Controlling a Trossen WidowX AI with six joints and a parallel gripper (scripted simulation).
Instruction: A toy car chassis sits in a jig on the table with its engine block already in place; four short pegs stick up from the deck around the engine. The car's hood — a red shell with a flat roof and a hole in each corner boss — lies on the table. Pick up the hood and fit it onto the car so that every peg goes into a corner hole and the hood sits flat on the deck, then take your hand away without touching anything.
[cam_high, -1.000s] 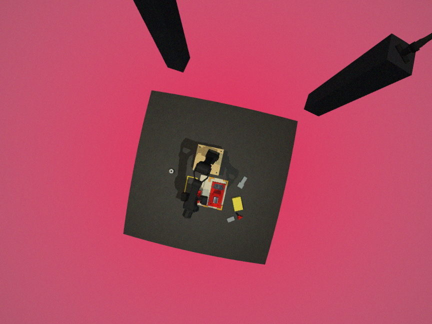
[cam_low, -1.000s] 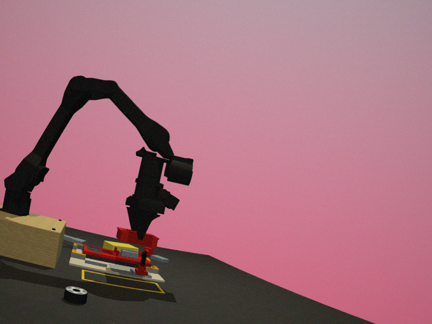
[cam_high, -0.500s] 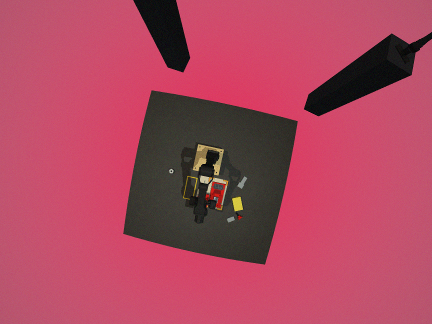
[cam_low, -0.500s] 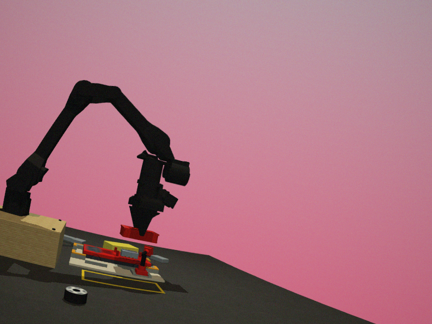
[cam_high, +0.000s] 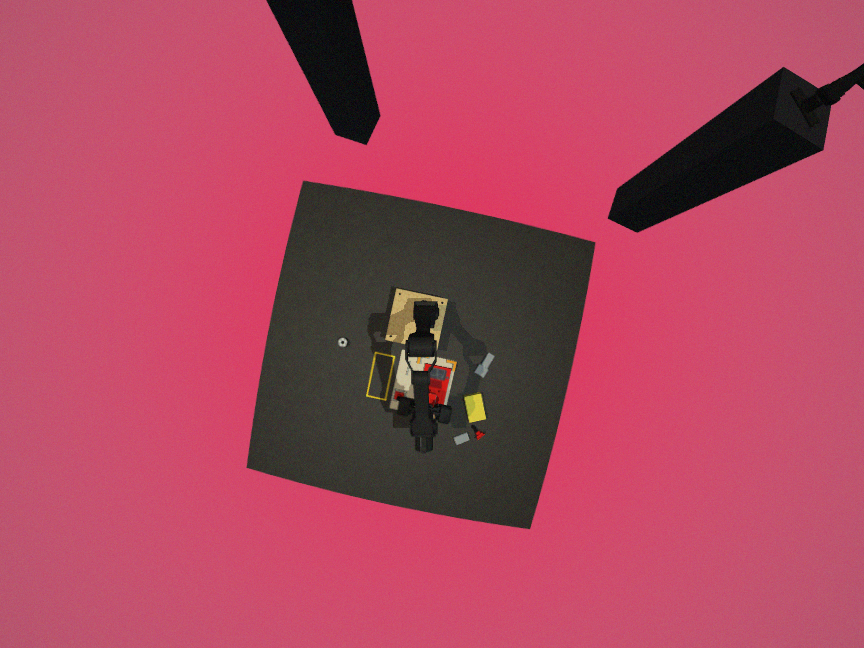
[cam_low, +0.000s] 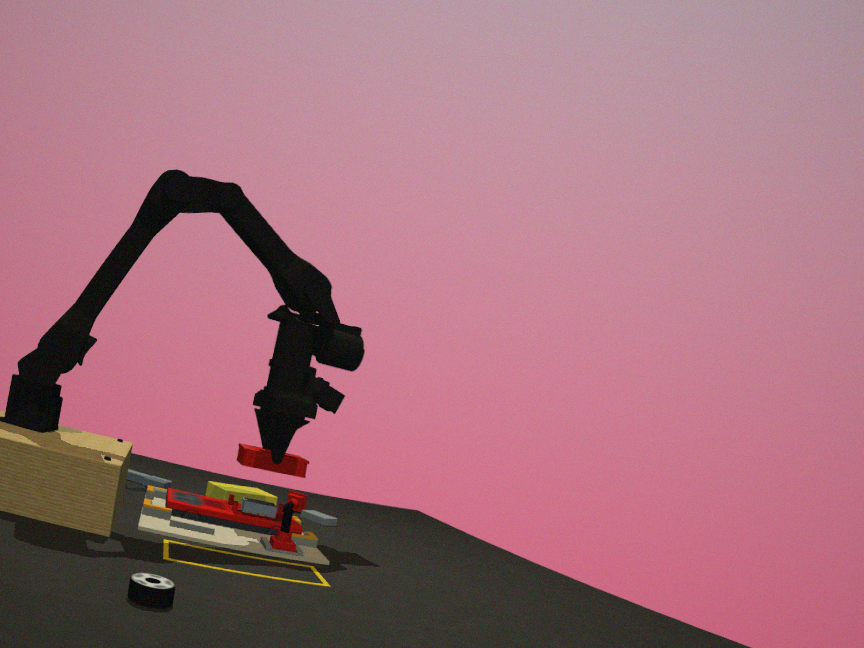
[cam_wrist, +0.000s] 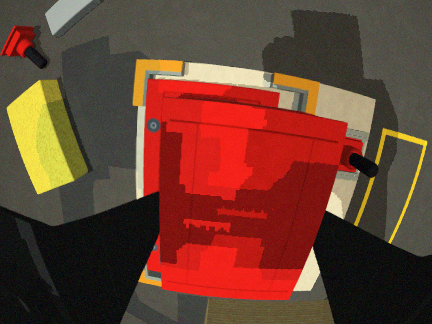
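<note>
Right now the engine block is 90 mm below my gripper tip, 30 mm to the left of it and 10 mm behind it. Round my gripper tip: yellow block 200 mm to the left, 100 mm below, 40 mm behind; pale jig plate 100 mm below, 40 mm behind, 20 mm to the right; hood right at my gripper tip.
</note>
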